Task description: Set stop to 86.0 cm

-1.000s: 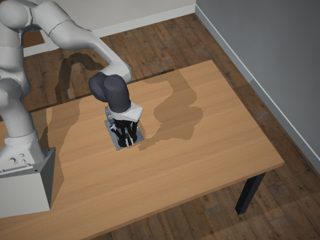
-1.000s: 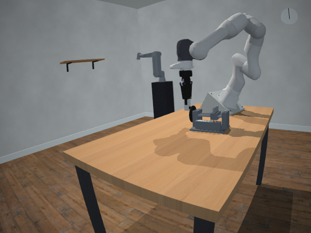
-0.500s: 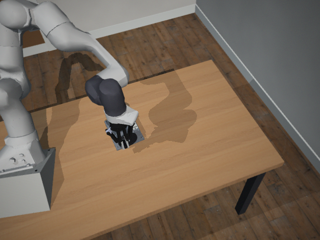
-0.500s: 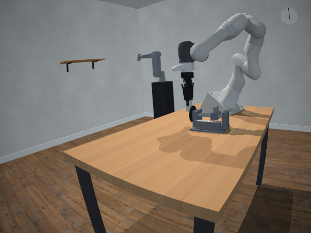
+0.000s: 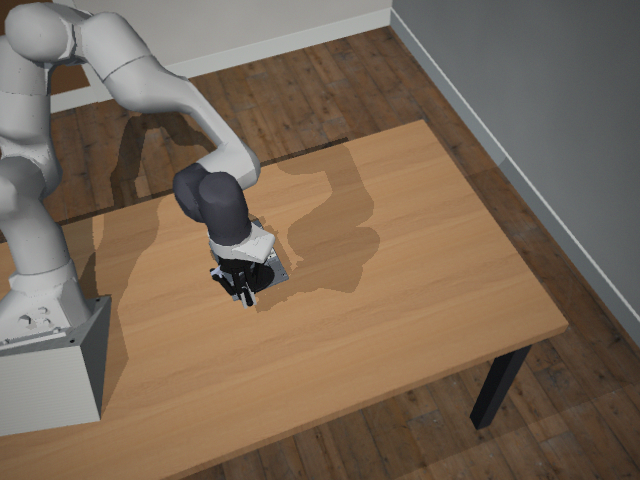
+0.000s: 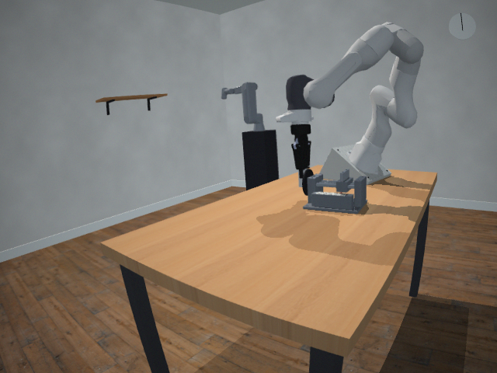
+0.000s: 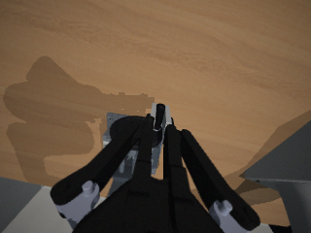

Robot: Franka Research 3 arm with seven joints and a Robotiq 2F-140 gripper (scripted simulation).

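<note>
Right now the black handwheel is 20 mm to the left of my hand, 20 mm below it and 10 mm ahead of it. The rest, counted from my hand: sliding stop block: 180 mm to the left, 50 mm ahead, 10 mm above.
</note>
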